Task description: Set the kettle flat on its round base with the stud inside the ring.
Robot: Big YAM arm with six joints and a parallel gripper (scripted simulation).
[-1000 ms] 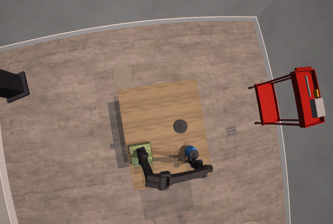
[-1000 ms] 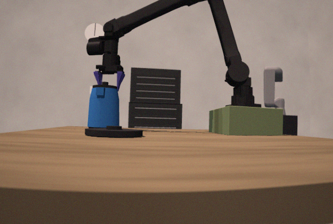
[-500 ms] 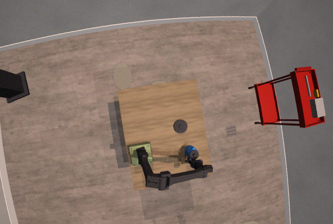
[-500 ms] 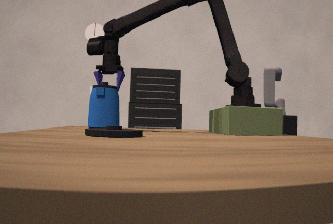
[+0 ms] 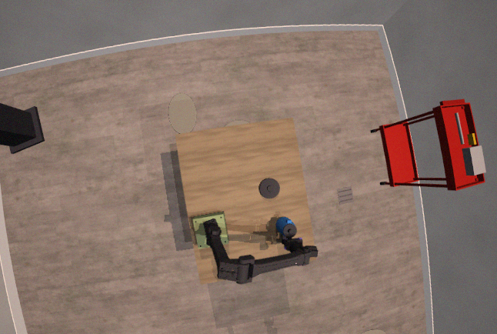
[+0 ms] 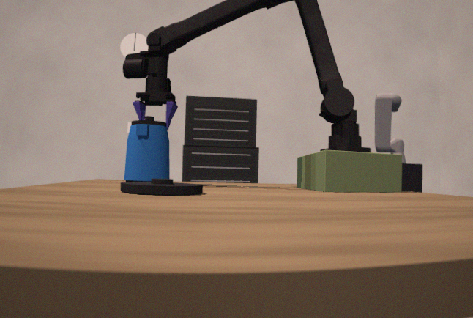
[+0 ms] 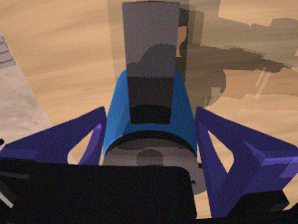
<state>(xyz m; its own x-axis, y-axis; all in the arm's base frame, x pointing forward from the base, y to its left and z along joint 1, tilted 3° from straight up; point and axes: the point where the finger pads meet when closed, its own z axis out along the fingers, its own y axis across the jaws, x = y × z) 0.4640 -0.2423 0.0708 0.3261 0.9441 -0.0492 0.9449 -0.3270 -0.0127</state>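
Right now my hand is 1 cm short of the blue kettle, 3 cm to the right of it and 7 cm above it. From my hand the other things lie so: round black base 1 cm ahead, 35 cm to the left, 15 cm below.
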